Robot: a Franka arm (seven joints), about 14 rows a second.
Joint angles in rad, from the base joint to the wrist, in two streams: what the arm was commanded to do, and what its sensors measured. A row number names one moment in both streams.
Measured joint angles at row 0: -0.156 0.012 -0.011 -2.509 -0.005 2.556 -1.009
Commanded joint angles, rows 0 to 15: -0.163 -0.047 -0.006 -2.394 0.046 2.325 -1.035; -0.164 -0.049 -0.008 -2.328 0.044 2.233 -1.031; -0.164 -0.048 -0.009 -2.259 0.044 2.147 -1.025; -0.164 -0.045 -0.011 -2.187 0.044 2.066 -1.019; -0.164 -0.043 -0.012 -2.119 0.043 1.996 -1.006; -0.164 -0.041 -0.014 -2.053 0.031 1.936 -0.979; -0.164 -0.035 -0.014 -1.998 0.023 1.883 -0.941; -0.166 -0.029 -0.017 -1.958 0.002 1.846 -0.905; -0.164 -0.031 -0.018 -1.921 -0.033 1.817 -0.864; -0.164 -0.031 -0.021 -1.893 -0.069 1.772 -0.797; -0.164 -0.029 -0.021 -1.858 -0.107 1.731 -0.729; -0.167 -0.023 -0.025 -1.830 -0.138 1.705 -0.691; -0.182 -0.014 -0.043 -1.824 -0.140 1.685 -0.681; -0.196 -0.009 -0.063 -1.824 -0.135 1.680 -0.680; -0.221 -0.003 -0.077 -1.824 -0.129 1.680 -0.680; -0.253 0.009 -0.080 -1.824 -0.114 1.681 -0.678
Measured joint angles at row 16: -0.204 -0.034 -0.065 -1.862 -0.120 1.708 -0.697
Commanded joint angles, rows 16 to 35: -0.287 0.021 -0.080 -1.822 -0.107 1.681 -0.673; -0.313 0.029 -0.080 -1.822 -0.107 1.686 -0.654; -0.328 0.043 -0.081 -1.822 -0.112 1.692 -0.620; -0.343 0.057 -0.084 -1.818 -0.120 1.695 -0.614; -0.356 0.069 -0.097 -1.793 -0.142 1.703 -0.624; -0.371 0.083 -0.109 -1.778 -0.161 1.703 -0.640; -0.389 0.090 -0.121 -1.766 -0.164 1.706 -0.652; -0.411 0.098 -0.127 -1.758 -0.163 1.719 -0.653; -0.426 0.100 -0.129 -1.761 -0.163 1.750 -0.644; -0.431 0.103 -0.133 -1.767 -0.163 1.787 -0.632; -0.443 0.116 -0.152 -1.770 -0.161 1.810 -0.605; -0.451 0.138 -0.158 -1.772 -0.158 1.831 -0.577; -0.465 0.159 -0.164 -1.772 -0.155 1.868 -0.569; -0.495 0.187 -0.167 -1.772 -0.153 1.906 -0.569; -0.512 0.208 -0.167 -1.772 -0.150 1.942 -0.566; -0.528 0.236 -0.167 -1.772 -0.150 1.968 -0.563; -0.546 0.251 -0.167 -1.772 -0.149 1.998 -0.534; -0.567 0.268 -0.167 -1.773 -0.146 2.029 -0.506; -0.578 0.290 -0.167 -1.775 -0.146 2.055 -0.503; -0.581 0.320 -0.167 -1.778 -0.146 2.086 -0.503
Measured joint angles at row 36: -0.563 0.274 -0.175 -1.797 -0.150 2.048 -0.534
